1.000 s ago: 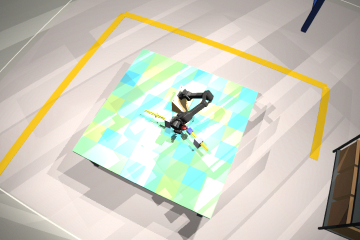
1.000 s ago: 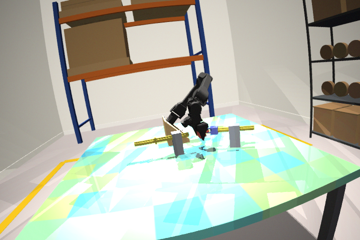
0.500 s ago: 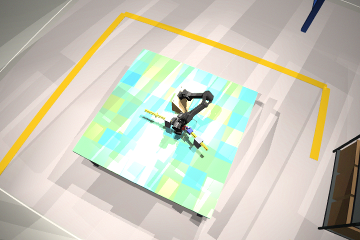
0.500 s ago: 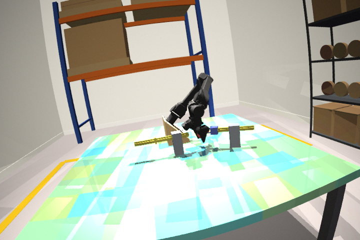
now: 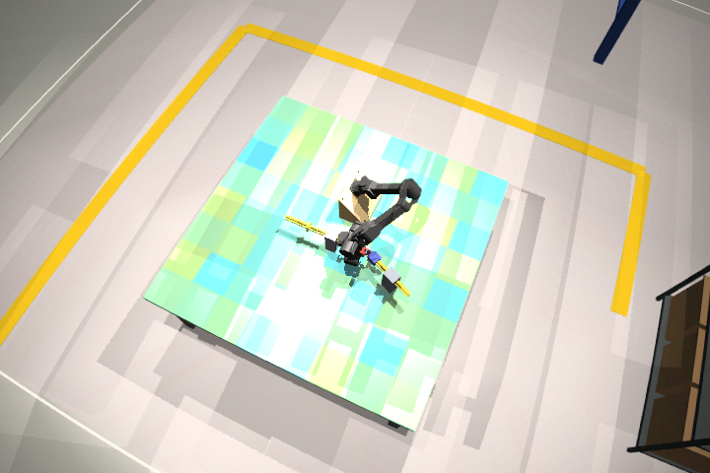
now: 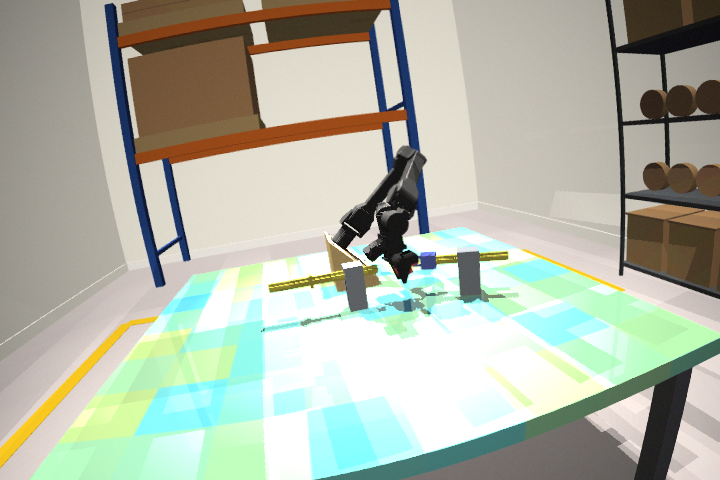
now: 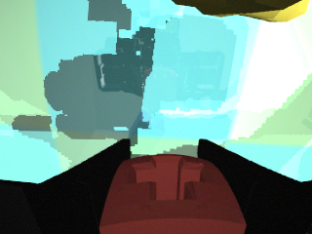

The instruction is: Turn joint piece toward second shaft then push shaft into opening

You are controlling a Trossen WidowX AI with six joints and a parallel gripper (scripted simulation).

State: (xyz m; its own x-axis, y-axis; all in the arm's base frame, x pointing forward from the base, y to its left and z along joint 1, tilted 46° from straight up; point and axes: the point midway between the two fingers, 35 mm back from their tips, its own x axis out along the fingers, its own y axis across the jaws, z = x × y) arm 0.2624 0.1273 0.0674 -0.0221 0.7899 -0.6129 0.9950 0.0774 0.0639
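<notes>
The red joint piece is 4 cm above my gripper tip and 1 cm to the left of it.
</notes>
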